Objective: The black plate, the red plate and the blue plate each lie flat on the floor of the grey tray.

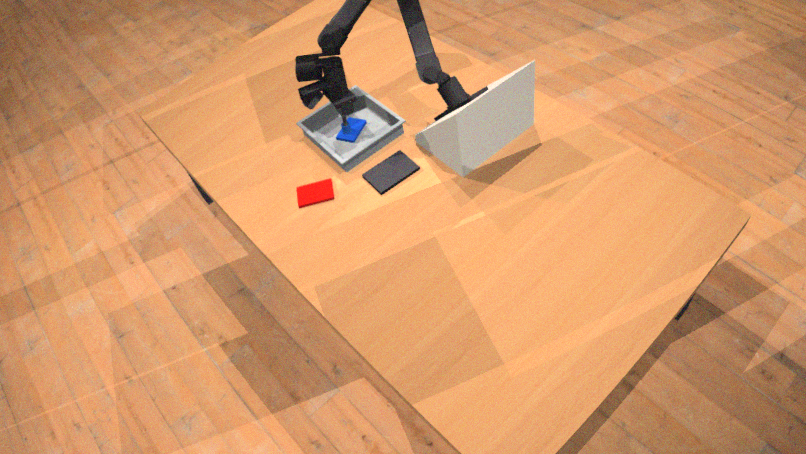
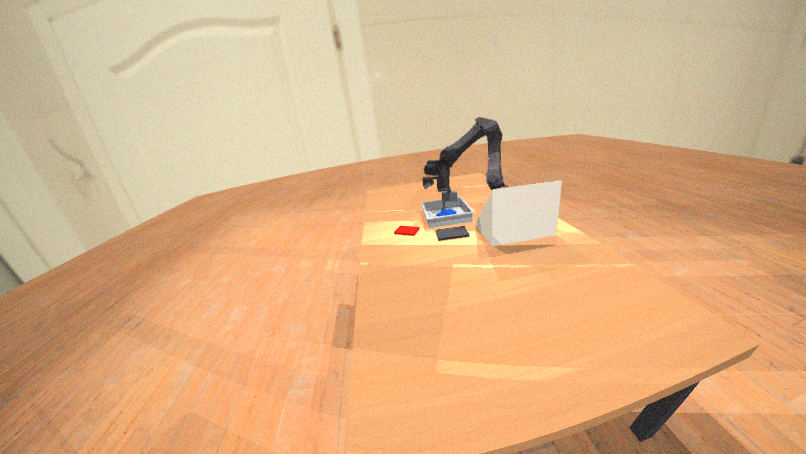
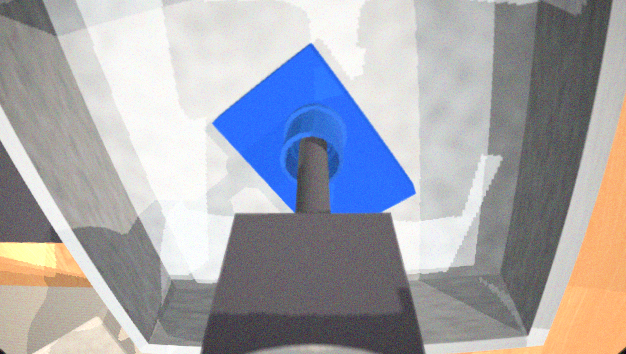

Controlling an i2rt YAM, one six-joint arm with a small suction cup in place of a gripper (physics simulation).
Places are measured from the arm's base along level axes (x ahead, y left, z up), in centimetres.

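Pixels of known places: hand at its tool point: (image 1: 347,133) (image 2: 443,214) (image 3: 313,121); arm's base at its link origin: (image 1: 461,105) (image 2: 507,205).
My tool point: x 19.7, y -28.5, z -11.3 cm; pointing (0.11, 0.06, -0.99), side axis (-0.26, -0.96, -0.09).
Observation:
For each thing: its top centre in the pictures, then the offset to it from my tool point.
- blue plate at its top centre: (image 3: 317,159) (image 1: 351,128) dy +0.1, dx -1.6, dz +1.0 cm
- grey tray at its top centre: (image 3: 285,199) (image 1: 349,121) (image 2: 445,206) dy +1.0, dx -1.2, dz +4.7 cm
- black plate at its top centre: (image 1: 390,170) (image 2: 452,231) dy +21.6, dx +2.9, dz +0.7 cm
- red plate at its top centre: (image 1: 314,192) (image 2: 406,229) dy +10.2, dx +21.1, dz +0.7 cm
The blue plate (image 1: 351,130) (image 2: 446,212) (image 3: 271,127) is down inside the grey tray (image 1: 390,118) (image 2: 463,217) (image 3: 566,132), at or just above its floor. My suction cup (image 1: 346,121) (image 3: 311,140) sits on the middle of the blue plate and holds it. The black plate (image 1: 390,170) (image 2: 452,232) lies flat on the table just in front of the tray. The red plate (image 1: 315,192) (image 2: 407,230) lies flat on the table to the left of the black plate.
A white wedge-shaped block (image 1: 484,121) (image 2: 521,217) stands right of the tray, in front of the arm's base. The tray's walls rise close around the cup on all sides.

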